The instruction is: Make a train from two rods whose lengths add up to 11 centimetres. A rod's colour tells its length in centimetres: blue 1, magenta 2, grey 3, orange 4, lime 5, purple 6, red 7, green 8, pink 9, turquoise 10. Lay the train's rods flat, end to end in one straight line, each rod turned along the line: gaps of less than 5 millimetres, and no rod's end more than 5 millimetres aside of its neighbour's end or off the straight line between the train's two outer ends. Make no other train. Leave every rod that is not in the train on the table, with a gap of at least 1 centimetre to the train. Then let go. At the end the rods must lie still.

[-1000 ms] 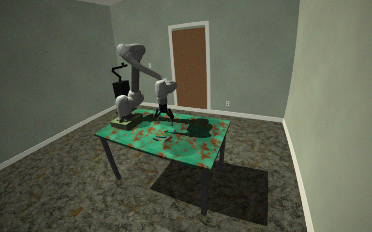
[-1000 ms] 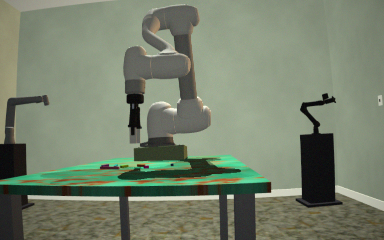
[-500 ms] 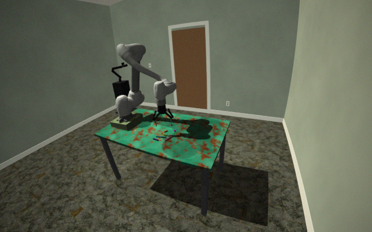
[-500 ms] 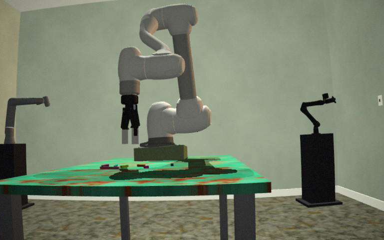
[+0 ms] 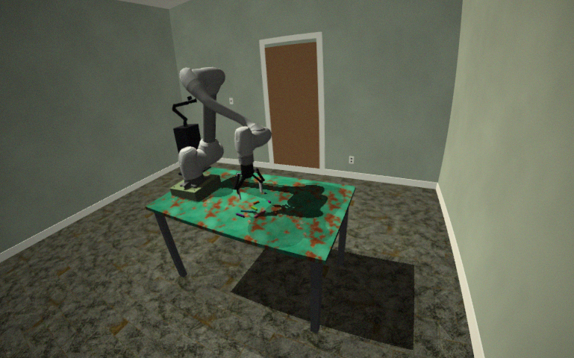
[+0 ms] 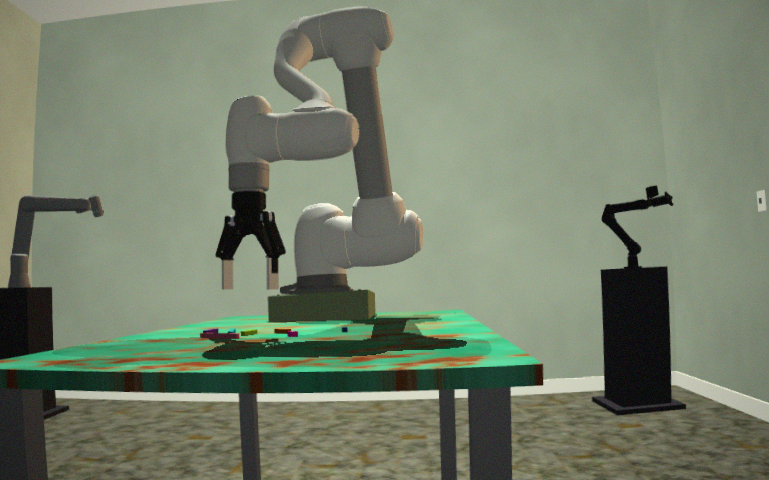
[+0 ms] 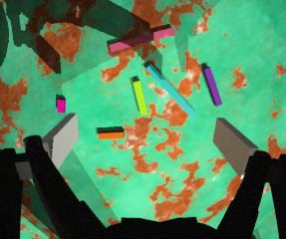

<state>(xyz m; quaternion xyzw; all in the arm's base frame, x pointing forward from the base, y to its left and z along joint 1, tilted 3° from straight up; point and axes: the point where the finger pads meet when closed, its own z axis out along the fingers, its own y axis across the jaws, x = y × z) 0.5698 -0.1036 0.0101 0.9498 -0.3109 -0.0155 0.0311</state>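
Now: hand 100 mm above the turquoise rod, 40 mm to the left of it and 10 mm past it. The rest, counted from my hand: lime rod (100 mm below, 10 mm ahead); orange rod (100 mm below, 70 mm to the left, 10 mm behind); pink rod (100 mm below, 80 mm ahead, 50 mm to the right).
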